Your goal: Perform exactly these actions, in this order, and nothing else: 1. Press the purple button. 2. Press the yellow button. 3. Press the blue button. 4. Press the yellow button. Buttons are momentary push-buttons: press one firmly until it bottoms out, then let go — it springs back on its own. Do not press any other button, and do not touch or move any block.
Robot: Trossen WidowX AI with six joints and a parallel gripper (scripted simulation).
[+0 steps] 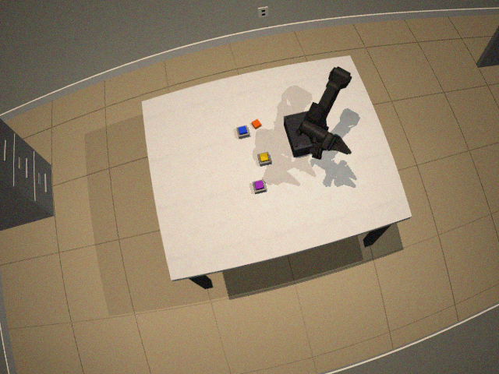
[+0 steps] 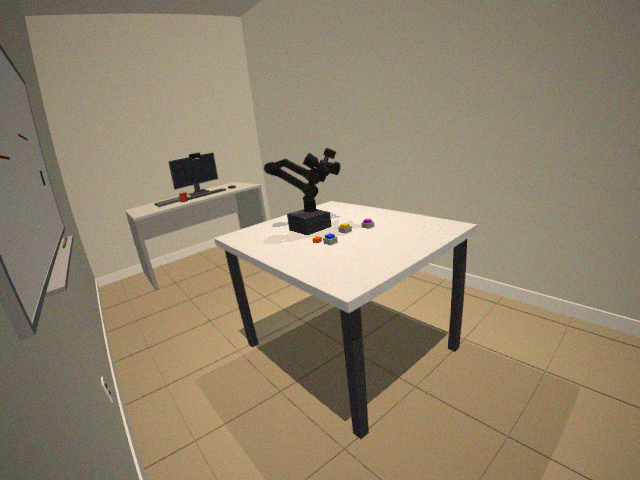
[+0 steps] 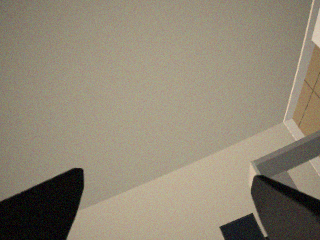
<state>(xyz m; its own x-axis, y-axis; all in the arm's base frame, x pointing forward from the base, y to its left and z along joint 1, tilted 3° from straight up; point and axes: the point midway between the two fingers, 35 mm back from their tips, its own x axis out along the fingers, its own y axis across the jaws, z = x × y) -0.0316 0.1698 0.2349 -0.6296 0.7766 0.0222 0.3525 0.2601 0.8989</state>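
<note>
The purple button is 34 cm ahead of my gripper tip, 8 cm to the right of it and 28 cm below it. The rest, counted from my gripper tip: orange block (27 cm ahead, 37 cm to the right, 31 cm below); blue button (34 cm ahead, 35 cm to the right, 28 cm below); yellow button (29 cm ahead, 19 cm to the right, 28 cm below).
</note>
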